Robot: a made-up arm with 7 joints. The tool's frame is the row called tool. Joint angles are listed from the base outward.
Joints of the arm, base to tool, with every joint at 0 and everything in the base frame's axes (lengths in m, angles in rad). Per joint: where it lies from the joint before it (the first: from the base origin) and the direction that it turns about. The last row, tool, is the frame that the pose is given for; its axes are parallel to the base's.
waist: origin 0 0.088 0 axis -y
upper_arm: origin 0 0.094 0 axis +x
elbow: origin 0 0 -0.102 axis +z
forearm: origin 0 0 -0.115 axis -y
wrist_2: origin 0 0 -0.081 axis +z
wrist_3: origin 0 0 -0.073 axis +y
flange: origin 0 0 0 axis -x
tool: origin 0 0 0
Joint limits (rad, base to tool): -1.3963..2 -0.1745..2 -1.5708..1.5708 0..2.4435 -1.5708..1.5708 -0.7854..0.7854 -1.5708..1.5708
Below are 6 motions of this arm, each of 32 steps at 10 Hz.
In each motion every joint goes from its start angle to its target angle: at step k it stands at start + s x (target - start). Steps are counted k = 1, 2, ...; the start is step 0. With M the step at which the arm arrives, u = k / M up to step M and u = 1 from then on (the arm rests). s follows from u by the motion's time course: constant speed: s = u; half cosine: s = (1 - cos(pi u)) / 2; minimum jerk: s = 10 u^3 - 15 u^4 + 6 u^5.
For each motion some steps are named. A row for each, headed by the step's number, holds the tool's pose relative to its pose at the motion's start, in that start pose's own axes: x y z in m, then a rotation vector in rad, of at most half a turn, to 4 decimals.
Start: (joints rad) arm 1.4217 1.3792 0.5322 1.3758 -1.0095 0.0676 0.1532
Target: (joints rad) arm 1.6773 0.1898 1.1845 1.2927 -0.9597 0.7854 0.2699
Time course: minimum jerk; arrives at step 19
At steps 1, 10, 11, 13, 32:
1: 0.0000 -0.0003 0.0001 -0.0005 0.0019 0.0020
10: 0.0563 -0.0947 0.0659 -0.3994 0.7674 0.7645
11: 0.0747 -0.1070 0.0799 -0.5091 0.8933 0.8837
13: 0.1128 -0.1231 0.1060 -0.7325 1.1047 1.0758
32: 0.1606 -0.1302 0.1357 -1.0203 1.3155 1.2497

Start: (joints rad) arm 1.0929 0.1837 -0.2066 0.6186 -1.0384 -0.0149 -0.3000
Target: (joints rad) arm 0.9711 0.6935 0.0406 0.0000 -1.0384 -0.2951 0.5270
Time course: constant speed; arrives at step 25
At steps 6, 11, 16, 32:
6: -0.0573 -0.0062 0.0156 -0.3051 0.1373 -0.0382
11: -0.1024 -0.0060 0.0351 -0.5499 0.2597 -0.0337
16: -0.1438 -0.0010 0.0595 -0.7828 0.3841 0.0044
32: -0.2055 0.0183 0.1126 -1.1622 0.5951 0.1584

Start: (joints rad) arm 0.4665 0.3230 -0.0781 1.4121 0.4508 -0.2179 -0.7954
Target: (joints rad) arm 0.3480 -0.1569 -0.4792 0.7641 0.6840 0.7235 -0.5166
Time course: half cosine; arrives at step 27
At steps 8, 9, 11, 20, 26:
8: -0.0331 -0.0084 0.0277 -0.0706 0.3506 -0.1615
9: -0.0404 -0.0104 0.0353 -0.0914 0.4349 -0.1986
11: -0.0553 -0.0146 0.0530 -0.1415 0.6192 -0.2779
20: -0.1014 -0.0316 0.1466 -0.4220 1.4392 -0.6105
26: -0.1081 -0.0359 0.1780 -0.5181 1.6878 -0.7105

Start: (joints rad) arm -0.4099 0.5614 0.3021 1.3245 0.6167 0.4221 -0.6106
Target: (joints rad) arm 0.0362 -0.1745 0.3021 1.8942 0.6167 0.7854 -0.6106
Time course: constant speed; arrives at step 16
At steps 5, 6, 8, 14, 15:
5: 0.0109 -0.0539 0.0349 -0.2246 0.0333 0.1963
6: 0.0148 -0.0633 0.0430 -0.2707 0.0360 0.2347
8: 0.0239 -0.0802 0.0601 -0.3636 0.0379 0.3105
14: 0.0575 -0.1145 0.1170 -0.6451 0.0172 0.5302
15: 0.0635 -0.1176 0.1270 -0.6920 0.0104 0.5657

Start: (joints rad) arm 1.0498 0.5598 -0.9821 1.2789 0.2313 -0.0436 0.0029
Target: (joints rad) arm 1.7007 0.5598 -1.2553 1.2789 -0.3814 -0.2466 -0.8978
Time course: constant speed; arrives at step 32
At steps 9, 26, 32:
9: 0.0276 0.0312 -0.0161 0.2753 -0.1815 -0.2762
26: 0.0883 0.0867 -0.0307 0.7483 -0.6661 -0.7086
32: 0.1117 0.1045 -0.0309 0.8830 -0.8763 -0.8320

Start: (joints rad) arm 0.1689 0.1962 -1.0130 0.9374 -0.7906 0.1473 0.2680
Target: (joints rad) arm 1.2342 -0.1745 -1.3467 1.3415 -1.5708 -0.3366 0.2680
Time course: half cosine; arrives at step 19
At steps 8, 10, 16, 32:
8: 0.0480 0.1322 0.0158 0.4634 -0.2195 -0.6295
10: 0.0749 0.1774 0.0385 0.6387 -0.2606 -0.9386
16: 0.1473 0.2425 0.1135 0.9748 -0.1976 -1.7490
32: 0.1583 0.2465 0.1255 1.0126 -0.1653 -1.8758

